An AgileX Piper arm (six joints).
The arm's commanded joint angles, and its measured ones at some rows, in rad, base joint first. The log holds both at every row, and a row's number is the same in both.
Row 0, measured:
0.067, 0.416, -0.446, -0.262, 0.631, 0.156
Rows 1 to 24, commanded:
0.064, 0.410, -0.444, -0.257, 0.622, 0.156
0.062, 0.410, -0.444, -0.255, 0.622, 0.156
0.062, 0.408, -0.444, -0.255, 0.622, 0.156
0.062, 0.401, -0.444, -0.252, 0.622, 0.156
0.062, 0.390, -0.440, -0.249, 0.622, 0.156
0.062, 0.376, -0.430, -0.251, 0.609, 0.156
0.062, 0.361, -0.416, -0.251, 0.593, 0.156
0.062, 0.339, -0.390, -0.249, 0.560, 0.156
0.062, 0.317, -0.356, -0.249, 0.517, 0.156
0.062, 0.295, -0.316, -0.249, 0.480, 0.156
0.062, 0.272, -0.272, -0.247, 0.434, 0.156
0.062, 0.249, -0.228, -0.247, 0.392, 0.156
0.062, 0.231, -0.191, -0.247, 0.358, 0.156
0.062, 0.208, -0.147, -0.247, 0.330, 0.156
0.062, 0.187, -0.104, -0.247, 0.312, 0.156
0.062, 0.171, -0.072, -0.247, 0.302, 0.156
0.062, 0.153, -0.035, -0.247, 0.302, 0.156
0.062, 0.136, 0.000, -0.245, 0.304, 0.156
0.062, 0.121, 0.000, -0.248, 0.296, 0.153
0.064, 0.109, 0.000, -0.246, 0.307, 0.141
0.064, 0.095, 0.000, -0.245, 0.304, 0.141
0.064, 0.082, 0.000, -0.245, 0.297, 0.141
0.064, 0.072, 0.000, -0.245, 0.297, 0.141
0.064, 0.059, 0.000, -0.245, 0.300, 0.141
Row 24, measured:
0.067, 0.102, -0.002, -0.245, 0.333, 0.151
